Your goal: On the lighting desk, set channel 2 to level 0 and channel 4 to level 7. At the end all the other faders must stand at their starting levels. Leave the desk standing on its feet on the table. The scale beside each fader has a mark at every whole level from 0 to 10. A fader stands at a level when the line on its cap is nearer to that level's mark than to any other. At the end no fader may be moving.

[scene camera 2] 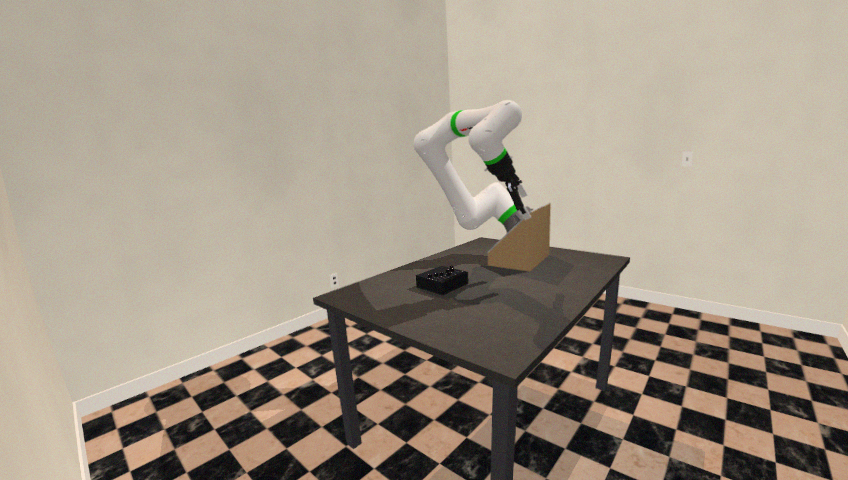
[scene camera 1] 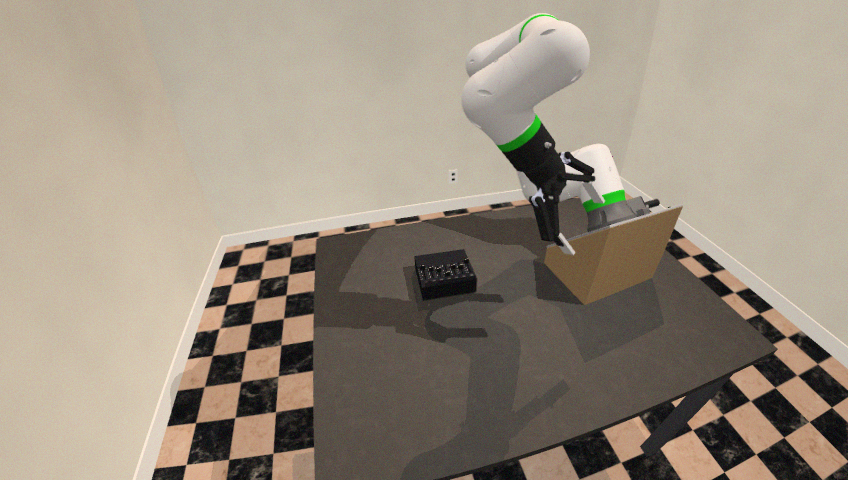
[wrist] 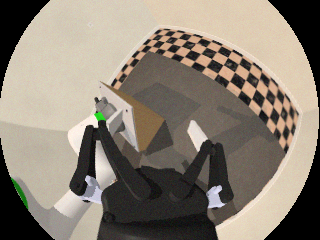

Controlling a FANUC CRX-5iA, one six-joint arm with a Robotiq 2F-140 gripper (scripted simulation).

Labels:
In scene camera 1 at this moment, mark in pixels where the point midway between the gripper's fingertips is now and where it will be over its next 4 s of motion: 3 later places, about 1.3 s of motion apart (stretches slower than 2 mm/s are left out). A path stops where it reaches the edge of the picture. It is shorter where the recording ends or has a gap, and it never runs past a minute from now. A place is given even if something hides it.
My gripper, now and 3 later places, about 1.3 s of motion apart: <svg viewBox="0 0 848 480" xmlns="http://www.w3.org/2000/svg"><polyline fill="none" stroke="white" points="585,226 444,230 448,255 454,275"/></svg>

